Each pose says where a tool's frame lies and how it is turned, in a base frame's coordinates. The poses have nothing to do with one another.
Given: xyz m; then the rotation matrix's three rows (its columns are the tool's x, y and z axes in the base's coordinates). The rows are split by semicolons.
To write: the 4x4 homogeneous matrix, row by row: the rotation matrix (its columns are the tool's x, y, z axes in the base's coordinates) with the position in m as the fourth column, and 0 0 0 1 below. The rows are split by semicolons. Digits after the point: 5 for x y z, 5 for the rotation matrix.
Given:
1: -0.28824, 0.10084, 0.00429; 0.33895, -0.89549, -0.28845; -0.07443, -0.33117, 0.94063; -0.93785, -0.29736, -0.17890
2: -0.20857, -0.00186, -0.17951; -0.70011, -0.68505, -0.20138; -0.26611, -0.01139, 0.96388; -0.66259, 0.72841, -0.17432
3: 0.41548, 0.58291, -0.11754; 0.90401, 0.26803, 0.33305; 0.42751, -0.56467, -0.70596; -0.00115, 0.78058, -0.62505
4: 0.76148, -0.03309, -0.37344; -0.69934, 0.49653, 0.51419; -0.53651, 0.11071, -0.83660; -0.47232, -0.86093, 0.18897
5: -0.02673, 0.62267, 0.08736; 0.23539, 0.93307, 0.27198; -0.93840, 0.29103, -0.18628; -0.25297, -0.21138, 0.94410
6: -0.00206, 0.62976, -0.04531; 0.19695, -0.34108, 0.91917; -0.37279, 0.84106, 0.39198; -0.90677, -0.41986, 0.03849
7: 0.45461, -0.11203, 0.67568; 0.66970, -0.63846, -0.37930; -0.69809, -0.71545, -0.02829; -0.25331, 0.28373, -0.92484
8: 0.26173, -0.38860, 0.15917; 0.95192, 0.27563, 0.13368; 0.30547, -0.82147, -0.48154; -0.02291, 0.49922, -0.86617
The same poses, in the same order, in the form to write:
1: 0.33895, -0.89549, -0.28845, -0.28824; -0.07443, -0.33117, 0.94063, 0.10084; -0.93785, -0.29736, -0.17890, 0.00429; 0, 0, 0, 1
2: -0.70011, -0.68505, -0.20138, -0.20857; -0.26611, -0.01139, 0.96388, -0.00186; -0.66259, 0.72841, -0.17432, -0.17951; 0, 0, 0, 1
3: 0.90401, 0.26803, 0.33305, 0.41548; 0.42751, -0.56467, -0.70596, 0.58291; -0.00115, 0.78058, -0.62505, -0.11754; 0, 0, 0, 1
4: -0.69934, 0.49653, 0.51419, 0.76148; -0.53651, 0.11071, -0.83660, -0.03309; -0.47232, -0.86093, 0.18897, -0.37344; 0, 0, 0, 1
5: 0.23539, 0.93307, 0.27198, -0.02673; -0.93840, 0.29103, -0.18628, 0.62267; -0.25297, -0.21138, 0.94410, 0.08736; 0, 0, 0, 1
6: 0.19695, -0.34108, 0.91917, -0.00206; -0.37279, 0.84106, 0.39198, 0.62976; -0.90677, -0.41986, 0.03849, -0.04531; 0, 0, 0, 1
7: 0.66970, -0.63846, -0.37930, 0.45461; -0.69809, -0.71545, -0.02829, -0.11203; -0.25331, 0.28373, -0.92484, 0.67568; 0, 0, 0, 1
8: 0.95192, 0.27563, 0.13368, 0.26173; 0.30547, -0.82147, -0.48154, -0.38860; -0.02291, 0.49922, -0.86617, 0.15917; 0, 0, 0, 1
